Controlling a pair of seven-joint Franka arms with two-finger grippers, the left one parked.
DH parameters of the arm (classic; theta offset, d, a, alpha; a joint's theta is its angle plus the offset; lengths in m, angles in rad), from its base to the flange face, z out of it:
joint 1: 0 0.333 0 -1.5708
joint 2: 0 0 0 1.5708
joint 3: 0 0.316 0.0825 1.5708
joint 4: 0 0 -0.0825 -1.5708
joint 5: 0 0.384 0 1.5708
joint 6: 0 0 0.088 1.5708
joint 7: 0 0.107 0 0
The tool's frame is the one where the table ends.
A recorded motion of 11 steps. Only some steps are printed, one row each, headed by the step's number.
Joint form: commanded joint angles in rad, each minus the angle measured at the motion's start. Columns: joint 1, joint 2, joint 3, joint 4, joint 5, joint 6, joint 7.
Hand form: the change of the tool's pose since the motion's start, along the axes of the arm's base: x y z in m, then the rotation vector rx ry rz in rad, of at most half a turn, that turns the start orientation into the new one. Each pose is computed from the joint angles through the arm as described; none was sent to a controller.
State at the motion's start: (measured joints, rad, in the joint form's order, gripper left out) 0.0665 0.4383 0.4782 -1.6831 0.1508 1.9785 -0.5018
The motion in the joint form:
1: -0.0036 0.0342 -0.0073 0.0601 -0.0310 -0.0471 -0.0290
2: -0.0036 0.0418 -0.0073 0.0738 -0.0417 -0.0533 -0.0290
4: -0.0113 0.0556 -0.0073 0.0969 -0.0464 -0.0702 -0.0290
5: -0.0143 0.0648 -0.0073 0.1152 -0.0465 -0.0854 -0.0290
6: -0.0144 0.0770 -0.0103 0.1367 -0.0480 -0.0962 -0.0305
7: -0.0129 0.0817 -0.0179 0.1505 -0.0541 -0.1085 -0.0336
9: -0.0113 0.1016 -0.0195 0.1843 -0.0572 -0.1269 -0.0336
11: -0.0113 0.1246 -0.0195 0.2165 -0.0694 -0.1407 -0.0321
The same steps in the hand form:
1: 0.0141 -0.0071 0.0015 -0.0115 0.0005 0.0343
2: 0.0172 -0.0077 0.0024 -0.0161 -0.0037 0.0381
4: 0.0237 -0.0126 0.0030 -0.0166 0.0024 0.0328
5: 0.0275 -0.0146 0.0045 -0.0149 0.0088 0.0306
6: 0.0325 -0.0165 0.0054 -0.0124 0.0105 0.0285
7: 0.0361 -0.0201 0.0067 -0.0191 0.0100 0.0296
9: 0.0424 -0.0207 0.0078 -0.0158 0.0148 0.0292
11: 0.0493 -0.0222 0.0064 -0.0186 0.0161 0.0293

